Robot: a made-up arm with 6 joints. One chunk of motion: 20 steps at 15 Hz.
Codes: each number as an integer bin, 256 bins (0 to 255) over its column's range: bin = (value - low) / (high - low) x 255, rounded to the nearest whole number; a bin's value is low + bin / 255 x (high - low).
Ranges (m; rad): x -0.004..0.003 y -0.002..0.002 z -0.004..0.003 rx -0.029..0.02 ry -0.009..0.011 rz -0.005..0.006
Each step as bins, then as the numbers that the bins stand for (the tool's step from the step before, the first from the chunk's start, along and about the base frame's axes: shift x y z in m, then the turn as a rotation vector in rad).
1 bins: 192 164 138 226 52 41
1 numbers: 0.00127 0.00057 -0.00021 0.01443 -0.00492 -0.00323
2 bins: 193 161 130 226 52 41
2 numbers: 0.00130 0.00053 -0.00043 0.01443 -0.00492 -0.00323
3 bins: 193 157 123 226 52 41
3 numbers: 0.00130 0.00046 -0.00062 0.01443 -0.00492 -0.00323
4 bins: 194 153 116 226 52 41
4 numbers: 0.00133 0.00040 -0.00082 0.01443 -0.00492 -0.00323
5 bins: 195 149 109 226 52 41
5 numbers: 0.00135 0.00034 -0.00101 0.01443 -0.00492 -0.00323
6 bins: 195 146 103 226 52 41
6 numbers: 0.00135 0.00029 -0.00117 0.01443 -0.00492 -0.00323
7 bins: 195 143 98 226 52 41
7 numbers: 0.00135 0.00024 -0.00131 0.01443 -0.00492 -0.00323
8 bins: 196 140 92 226 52 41
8 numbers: 0.00138 0.00020 -0.00147 0.01443 -0.00492 -0.00323
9 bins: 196 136 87 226 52 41
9 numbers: 0.00138 0.00013 -0.00161 0.01443 -0.00492 -0.00323
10 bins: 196 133 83 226 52 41
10 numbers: 0.00138 0.00009 -0.00172 0.01443 -0.00492 -0.00323
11 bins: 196 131 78 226 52 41
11 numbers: 0.00138 0.00005 -0.00186 0.01443 -0.00492 -0.00323
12 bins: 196 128 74 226 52 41
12 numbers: 0.00138 0.00001 -0.00197 0.01443 -0.00492 -0.00323
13 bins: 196 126 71 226 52 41
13 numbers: 0.00138 -0.00002 -0.00205 0.01443 -0.00492 -0.00323
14 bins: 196 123 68 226 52 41
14 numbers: 0.00138 -0.00007 -0.00213 0.01443 -0.00492 -0.00323
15 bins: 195 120 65 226 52 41
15 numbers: 0.00135 -0.00012 -0.00222 0.01443 -0.00492 -0.00323
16 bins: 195 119 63 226 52 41
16 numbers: 0.00135 -0.00013 -0.00227 0.01443 -0.00492 -0.00323
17 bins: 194 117 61 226 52 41
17 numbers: 0.00133 -0.00016 -0.00233 0.01443 -0.00492 -0.00323
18 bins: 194 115 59 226 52 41
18 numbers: 0.00133 -0.00020 -0.00238 0.01443 -0.00492 -0.00323
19 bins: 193 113 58 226 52 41
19 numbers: 0.00130 -0.00023 -0.00241 0.01443 -0.00492 -0.00323
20 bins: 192 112 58 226 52 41
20 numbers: 0.00127 -0.00024 -0.00241 0.01443 -0.00492 -0.00323
